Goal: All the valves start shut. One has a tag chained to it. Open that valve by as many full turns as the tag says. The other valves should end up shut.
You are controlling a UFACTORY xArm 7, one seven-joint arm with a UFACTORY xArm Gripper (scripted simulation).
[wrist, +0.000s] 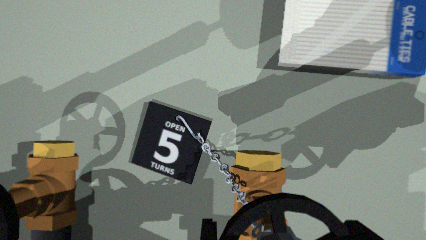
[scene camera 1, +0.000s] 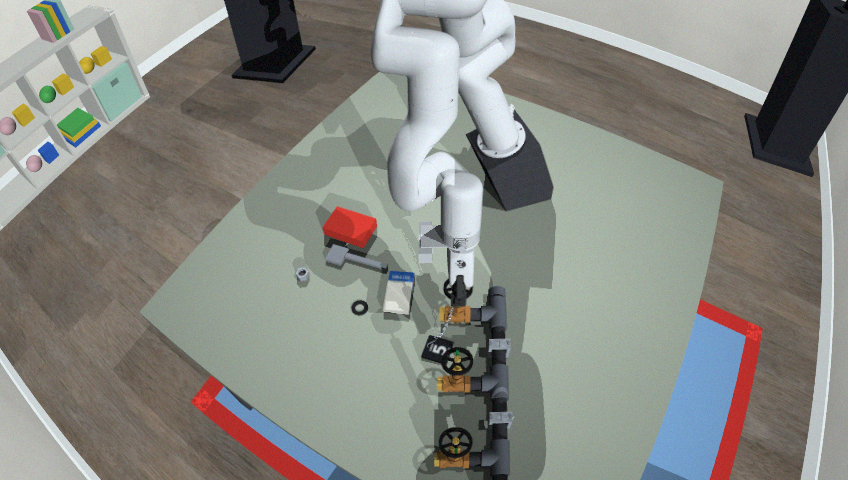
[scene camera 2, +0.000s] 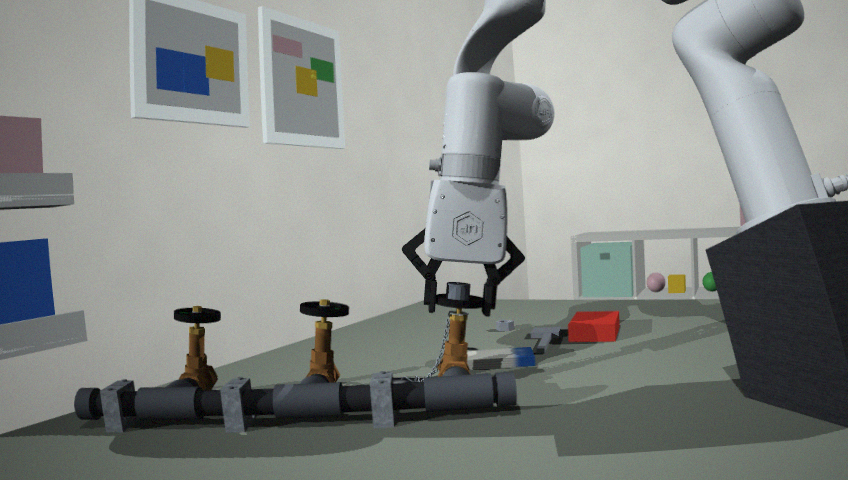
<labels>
red block: scene camera 1; scene camera 2; not seen in the wrist view (out of frame)
same spot on red block: (scene camera 1: 354, 228) = (scene camera 2: 586, 320)
</labels>
